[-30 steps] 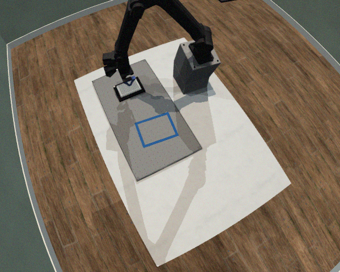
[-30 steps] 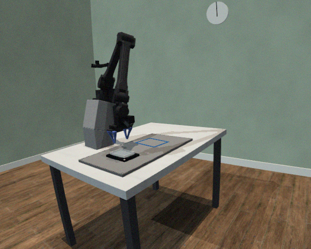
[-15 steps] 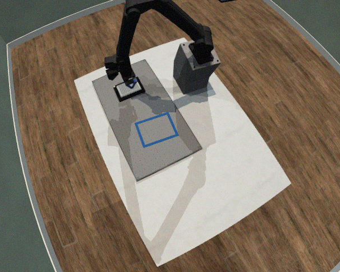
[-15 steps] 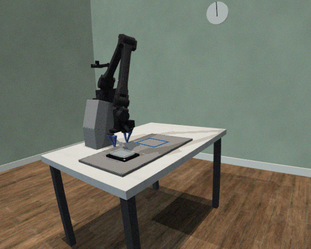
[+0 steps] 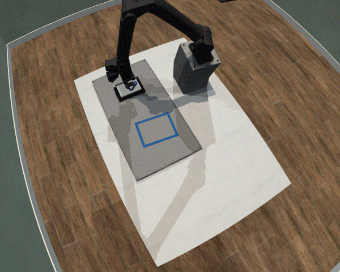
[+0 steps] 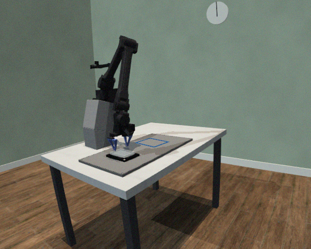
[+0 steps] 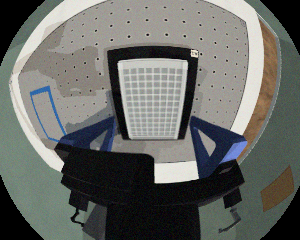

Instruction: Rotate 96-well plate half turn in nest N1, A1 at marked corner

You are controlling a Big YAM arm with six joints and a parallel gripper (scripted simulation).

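My hand is 40 mm above the white 96-well plate and 10 mm short of it. The rest, counted from my hand: white A1 mark: 80 mm ahead, 60 mm to the right, 40 mm below; then black plate nest N1: 50 mm below, 10 mm ahead.
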